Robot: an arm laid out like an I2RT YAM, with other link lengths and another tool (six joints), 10 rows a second.
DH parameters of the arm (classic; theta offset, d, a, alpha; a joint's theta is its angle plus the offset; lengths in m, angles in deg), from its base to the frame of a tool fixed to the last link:
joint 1: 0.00 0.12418 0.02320 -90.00
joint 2: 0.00 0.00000 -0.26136 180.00
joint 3: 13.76 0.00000 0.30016 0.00
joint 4: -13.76 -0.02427 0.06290 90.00
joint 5: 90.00 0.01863 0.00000 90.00
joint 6: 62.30 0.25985 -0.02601 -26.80
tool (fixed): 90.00 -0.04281 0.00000 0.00
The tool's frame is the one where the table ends.
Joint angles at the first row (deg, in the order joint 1, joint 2, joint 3, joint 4, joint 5, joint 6):
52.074, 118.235, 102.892, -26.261, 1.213, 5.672
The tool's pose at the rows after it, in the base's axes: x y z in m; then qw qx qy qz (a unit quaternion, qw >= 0):
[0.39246 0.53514 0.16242 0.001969 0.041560 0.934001 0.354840]
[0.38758 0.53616 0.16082 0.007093 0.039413 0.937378 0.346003]
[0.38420 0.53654 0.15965 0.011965 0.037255 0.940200 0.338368]
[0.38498 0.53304 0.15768 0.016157 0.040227 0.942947 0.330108]
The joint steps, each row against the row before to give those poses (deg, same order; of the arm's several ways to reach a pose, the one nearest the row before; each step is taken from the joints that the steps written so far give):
1.246, -0.001, -0.002, -1.268, 1.770, -0.569
0.830, 0.001, 0.002, -0.525, 1.355, -0.284
0.613, -0.001, -0.001, -0.415, 1.115, -0.349
0.088, 0.001, 0.001, -0.634, 0.984, -0.197

